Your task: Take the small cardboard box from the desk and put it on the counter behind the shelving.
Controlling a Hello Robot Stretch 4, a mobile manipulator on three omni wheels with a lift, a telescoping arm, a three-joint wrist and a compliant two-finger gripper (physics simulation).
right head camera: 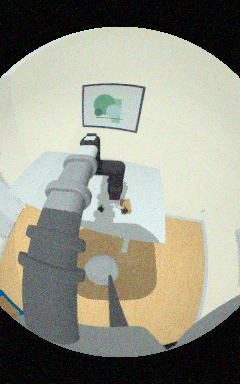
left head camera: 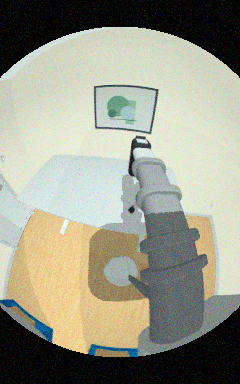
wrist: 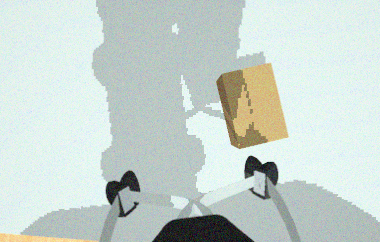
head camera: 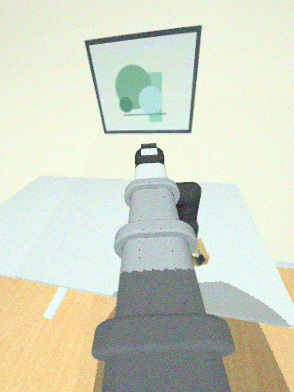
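Where they show: gripper, fingertip midpoint: (right head camera: 112,211) (left head camera: 141,211) (wrist: 192,177); robot's base at its link origin: (right head camera: 101,268) (left head camera: 120,269).
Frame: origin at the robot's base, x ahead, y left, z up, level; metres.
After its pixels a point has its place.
Note:
The small cardboard box (head camera: 203,247) @(y -0.194, x 0.457, z 0.972 m) (right head camera: 128,204) @(y -0.189, x 0.451, z 0.972 m) (wrist: 257,107) @(y -0.173, x 0.452, z 0.972 m) lies on the pale desk (head camera: 65,230) @(y 0.451, x 0.628, z 0.922 m) (left head camera: 75,190) @(y 0.381, x 0.603, z 0.922 m) (right head camera: 150,210) @(y -0.357, x 0.440, z 0.922 m) (wrist: 330,110) @(y -0.291, x 0.437, z 0.922 m). In the wrist view it is right of centre, slightly turned, just beyond the right fingertip and outside the space between the fingers. My gripper (wrist: 192,177) @(y -0.087, x 0.385, z 0.990 m) (right head camera: 113,209) @(y -0.087, x 0.385, z 0.990 m) is open and empty above the desk, its fingers wide apart. In the head view the arm hides most of the gripper, and a dark fingertip overlaps the box's lower part. The shelving and the counter behind it cannot be made out.
A framed picture (head camera: 145,82) @(y -0.005, x 1.088, z 1.499 m) (left head camera: 126,109) @(y -0.017, x 1.085, z 1.445 m) (right head camera: 113,107) @(y -0.028, x 1.083, z 1.449 m) hangs on the wall behind the desk. A round grey disc (left head camera: 121,271) @(y -0.007, x -0.009, z 0.187 m) (right head camera: 101,270) @(y -0.004, x -0.011, z 0.187 m) shows below the desk's near edge, over the wooden floor (head camera: 30,340) @(y 1.005, x 0.357, z -0.028 m). Blue-edged objects (left head camera: 114,350) stand at the lower left.

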